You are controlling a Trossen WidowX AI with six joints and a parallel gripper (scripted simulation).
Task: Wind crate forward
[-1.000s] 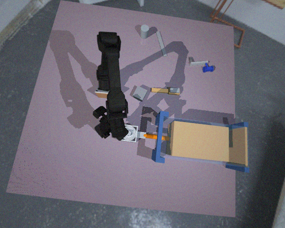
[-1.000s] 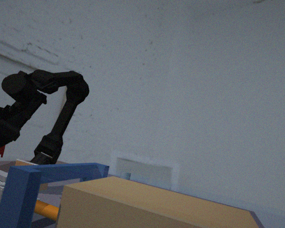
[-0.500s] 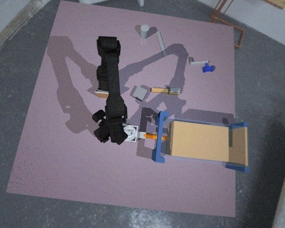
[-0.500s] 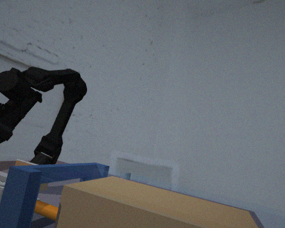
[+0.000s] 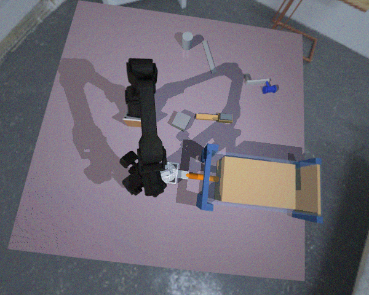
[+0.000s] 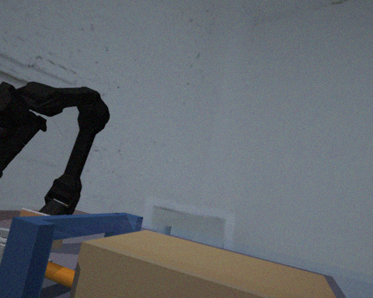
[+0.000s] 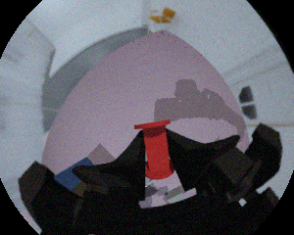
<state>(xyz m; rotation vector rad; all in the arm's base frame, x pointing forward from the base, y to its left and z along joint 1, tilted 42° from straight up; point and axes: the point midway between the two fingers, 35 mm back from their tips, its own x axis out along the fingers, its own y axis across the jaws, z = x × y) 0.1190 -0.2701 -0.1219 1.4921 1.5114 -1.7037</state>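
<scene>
Now: the red-knobbed crank handle 4 cm ahead of my gripper tip, 3 cm to the left of it and 3 cm below it. Round my gripper tip: red knob (1 cm ahead, 1 cm to the left); blue steel frame (26 cm ahead, 7 cm to the left, 2 cm below); grey block (11 cm ahead, 32 cm to the left, 11 cm below).
</scene>
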